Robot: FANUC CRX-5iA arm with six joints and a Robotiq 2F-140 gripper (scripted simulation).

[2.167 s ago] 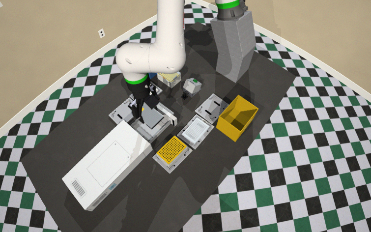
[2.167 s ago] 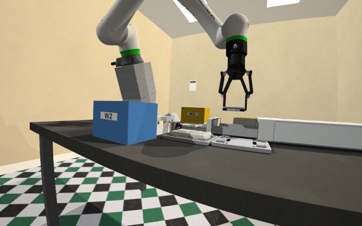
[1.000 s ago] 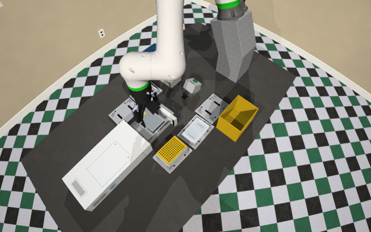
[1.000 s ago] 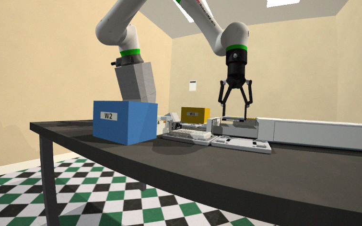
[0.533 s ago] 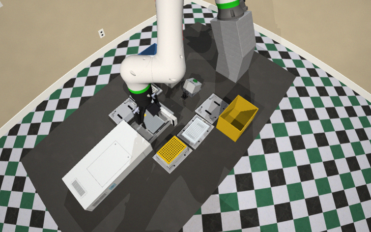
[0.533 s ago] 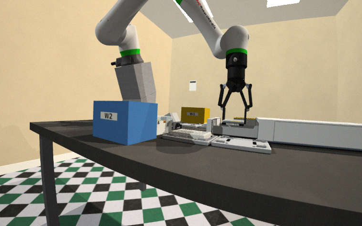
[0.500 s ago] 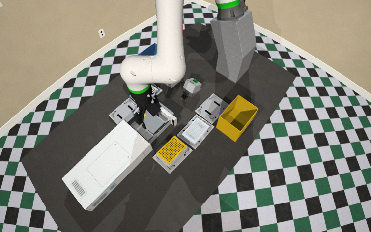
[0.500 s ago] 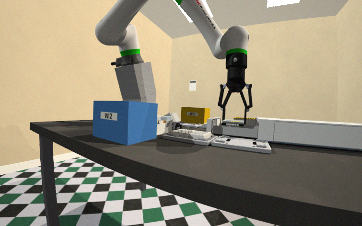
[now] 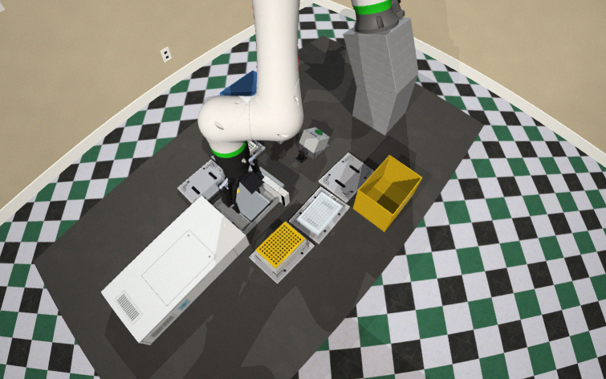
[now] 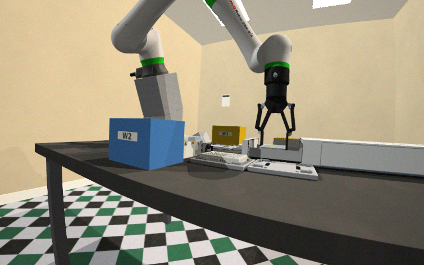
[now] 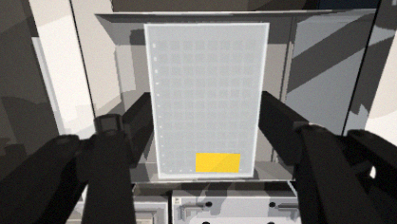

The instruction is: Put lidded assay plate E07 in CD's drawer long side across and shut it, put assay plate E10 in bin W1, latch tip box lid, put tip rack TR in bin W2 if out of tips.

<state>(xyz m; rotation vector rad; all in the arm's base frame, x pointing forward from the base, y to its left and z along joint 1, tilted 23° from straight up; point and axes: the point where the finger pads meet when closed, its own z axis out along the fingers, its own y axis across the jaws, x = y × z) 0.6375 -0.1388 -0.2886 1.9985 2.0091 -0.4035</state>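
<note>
Now: the lid 20 mm below my hand. Also, from my hand: cooler drawer: 40 mm ahead, 20 mm below; then black assay plate: 20 mm below; then cooler CD: 180 mm ahead, 20 mm below.
</note>
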